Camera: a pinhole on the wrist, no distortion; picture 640 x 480 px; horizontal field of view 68.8 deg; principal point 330.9 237.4 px. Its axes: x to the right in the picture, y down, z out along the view. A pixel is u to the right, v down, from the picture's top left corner.
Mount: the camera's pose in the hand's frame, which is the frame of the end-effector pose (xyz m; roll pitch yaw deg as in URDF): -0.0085 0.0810 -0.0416 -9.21 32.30 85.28
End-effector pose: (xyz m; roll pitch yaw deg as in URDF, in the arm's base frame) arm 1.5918 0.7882 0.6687 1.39 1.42 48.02
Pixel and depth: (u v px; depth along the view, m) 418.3 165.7 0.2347
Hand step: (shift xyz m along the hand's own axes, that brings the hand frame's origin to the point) 0.0030 0.2446 0.1356
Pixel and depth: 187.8 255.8 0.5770
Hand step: -0.1103 0.2430 0.5312
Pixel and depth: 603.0 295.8 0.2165
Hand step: -0.0517 0.3037 0.0680
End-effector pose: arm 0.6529 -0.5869 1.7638 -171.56 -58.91 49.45
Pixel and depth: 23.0 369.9 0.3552
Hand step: -0.1658 0.0749 0.3662
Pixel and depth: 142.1 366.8 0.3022
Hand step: -0.1350 0.1407 0.2645
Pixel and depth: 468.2 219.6 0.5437
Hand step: -0.0400 0.5086 0.3295
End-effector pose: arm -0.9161 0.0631 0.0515 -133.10 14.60 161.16
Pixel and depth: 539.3 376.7 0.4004
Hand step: -0.1608 0.4467 0.1809
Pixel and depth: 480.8 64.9 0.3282
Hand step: 0.0807 0.3470 0.1924
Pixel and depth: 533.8 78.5 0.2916
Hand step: 0.0647 0.3452 0.1475
